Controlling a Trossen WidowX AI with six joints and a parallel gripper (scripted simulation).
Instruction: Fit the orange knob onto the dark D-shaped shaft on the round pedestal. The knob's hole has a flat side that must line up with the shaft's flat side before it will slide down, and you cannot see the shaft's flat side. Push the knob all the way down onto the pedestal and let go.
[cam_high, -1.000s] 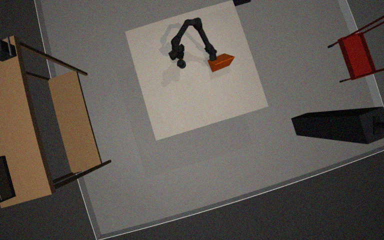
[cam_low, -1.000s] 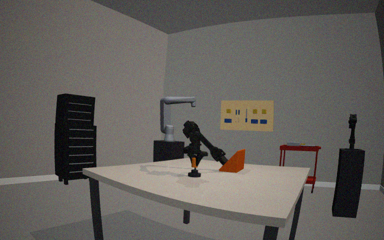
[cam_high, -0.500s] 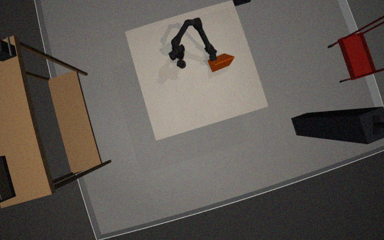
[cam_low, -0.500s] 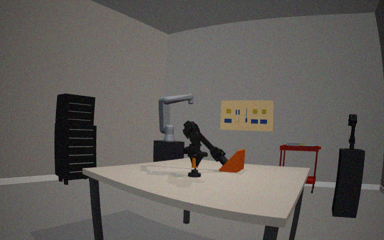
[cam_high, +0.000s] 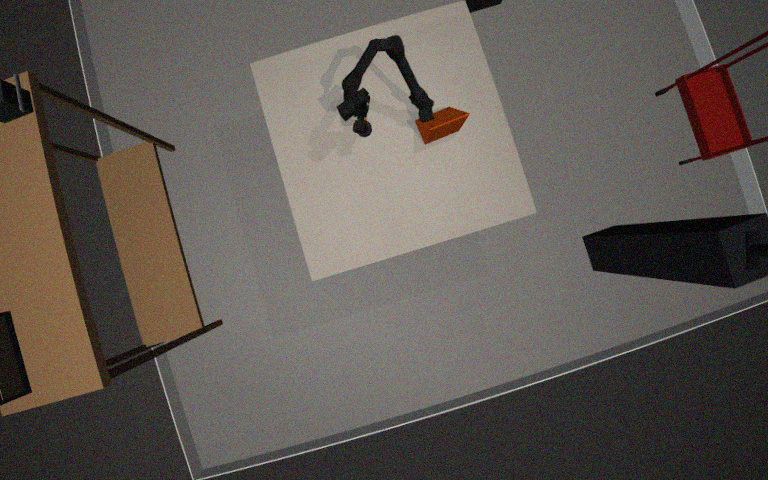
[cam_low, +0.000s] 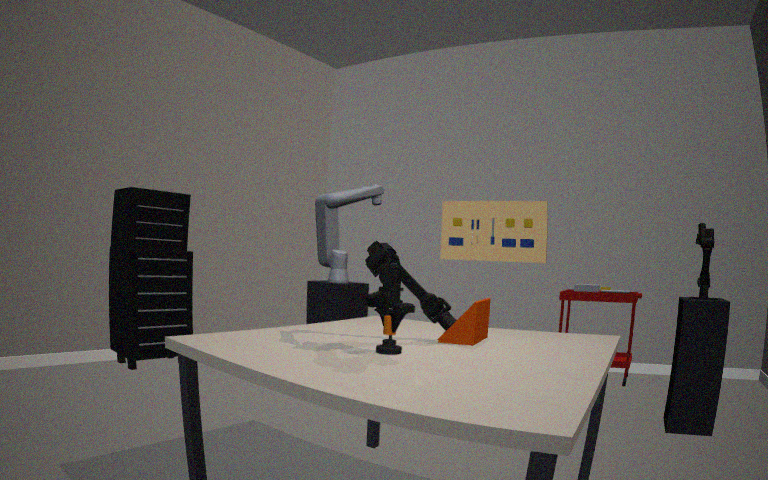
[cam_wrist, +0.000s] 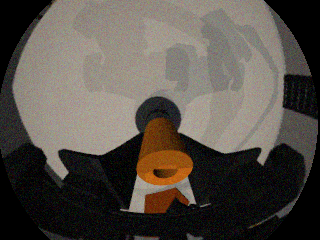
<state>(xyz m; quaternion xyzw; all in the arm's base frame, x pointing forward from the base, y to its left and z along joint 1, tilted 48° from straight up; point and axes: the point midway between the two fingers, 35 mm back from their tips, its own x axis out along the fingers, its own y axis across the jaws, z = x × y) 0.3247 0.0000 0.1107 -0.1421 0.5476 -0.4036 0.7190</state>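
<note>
My gripper tip is now 20 mm below the orange knob. The rest, counted from my gripper tip: dark round pedestal: 40 mm below.
</note>
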